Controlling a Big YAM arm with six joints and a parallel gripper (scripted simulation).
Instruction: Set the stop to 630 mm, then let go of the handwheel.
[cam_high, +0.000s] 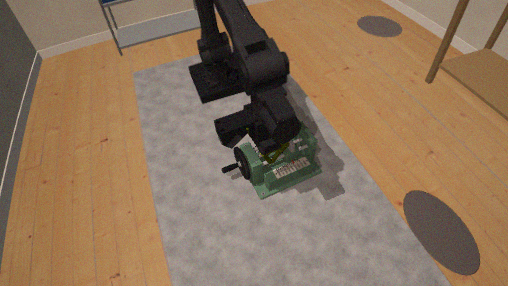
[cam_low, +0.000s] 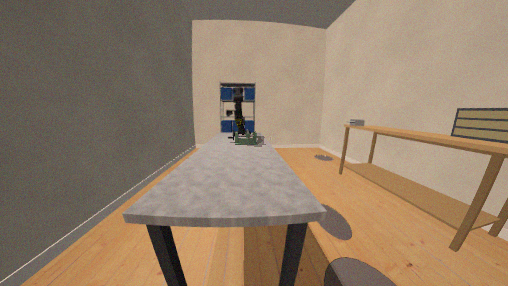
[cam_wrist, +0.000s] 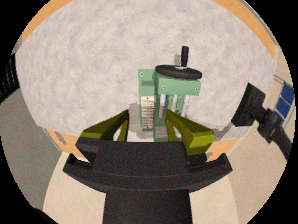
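The black handwheel lies 80 mm behind my hand, 60 mm to the right of it and 110 mm below it. From my hand the other things lie so: grey stop block (50 mm behind, 90 mm to the left, 70 mm below).
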